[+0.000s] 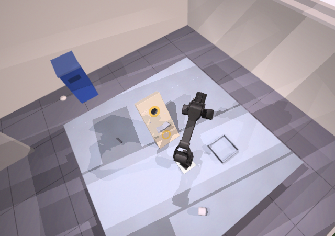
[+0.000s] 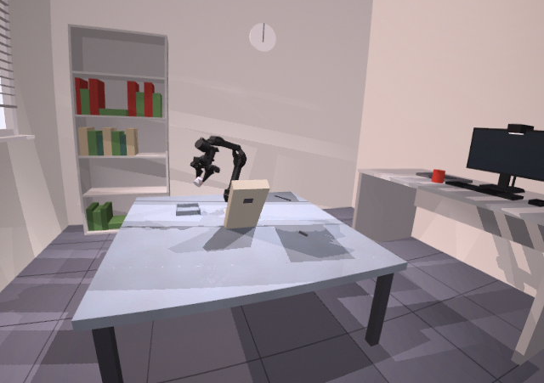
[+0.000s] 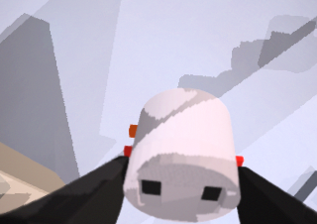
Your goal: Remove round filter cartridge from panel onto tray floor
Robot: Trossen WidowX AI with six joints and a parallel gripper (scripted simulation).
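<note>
Right now the clear square tray is 240 mm behind my gripper tip, 10 mm to the right of it and 240 mm below it. Also, from my gripper tip: dark piece: 380 mm ahead, 470 mm to the left, 250 mm below; then round pale grey filter cartridge: right at my gripper tip; then beige service panel: 200 mm ahead, 180 mm to the left, 110 mm below.
</note>
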